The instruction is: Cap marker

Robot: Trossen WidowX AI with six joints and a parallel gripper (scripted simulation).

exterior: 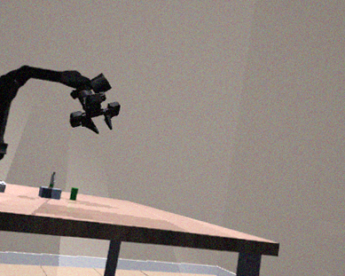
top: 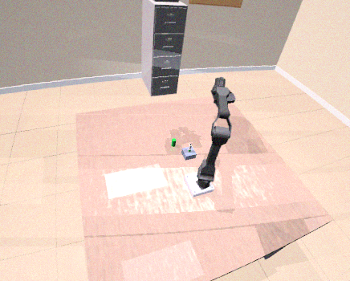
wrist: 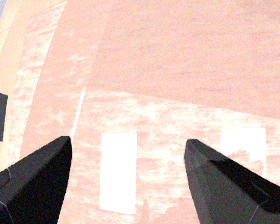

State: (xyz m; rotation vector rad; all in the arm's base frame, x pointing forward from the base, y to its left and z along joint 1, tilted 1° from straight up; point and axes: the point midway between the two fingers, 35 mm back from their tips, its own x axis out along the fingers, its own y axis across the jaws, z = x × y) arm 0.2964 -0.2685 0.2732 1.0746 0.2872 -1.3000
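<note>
Now: gripper tip 290 mm to the right of the green cap, 250 mm above it and 50 mm short of it.
</note>
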